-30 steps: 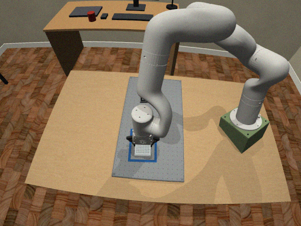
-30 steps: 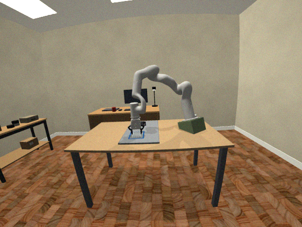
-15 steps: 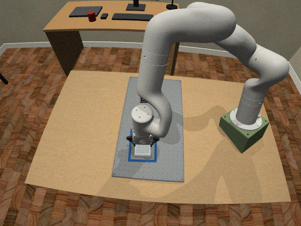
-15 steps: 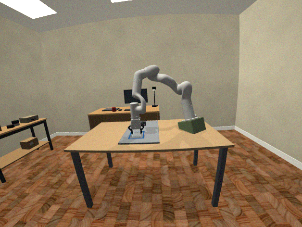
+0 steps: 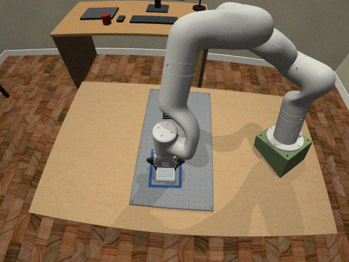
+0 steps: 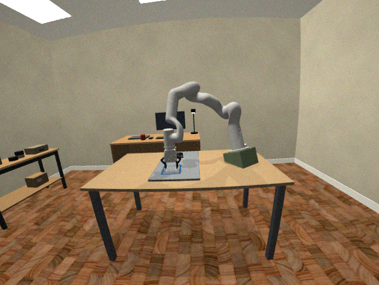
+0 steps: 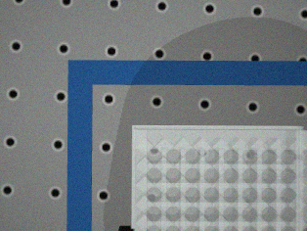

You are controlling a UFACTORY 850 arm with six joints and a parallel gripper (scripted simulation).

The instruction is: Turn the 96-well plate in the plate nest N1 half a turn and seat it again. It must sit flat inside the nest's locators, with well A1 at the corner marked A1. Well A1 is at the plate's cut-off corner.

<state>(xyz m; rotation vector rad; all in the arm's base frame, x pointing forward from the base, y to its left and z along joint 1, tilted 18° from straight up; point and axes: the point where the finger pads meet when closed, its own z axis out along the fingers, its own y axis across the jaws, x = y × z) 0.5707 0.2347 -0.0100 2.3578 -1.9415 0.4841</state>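
The 96-well plate lies 1 cm below my hand. Also, from my hand: plate nest (37 cm to the right, 4 cm ahead, 1 cm below).
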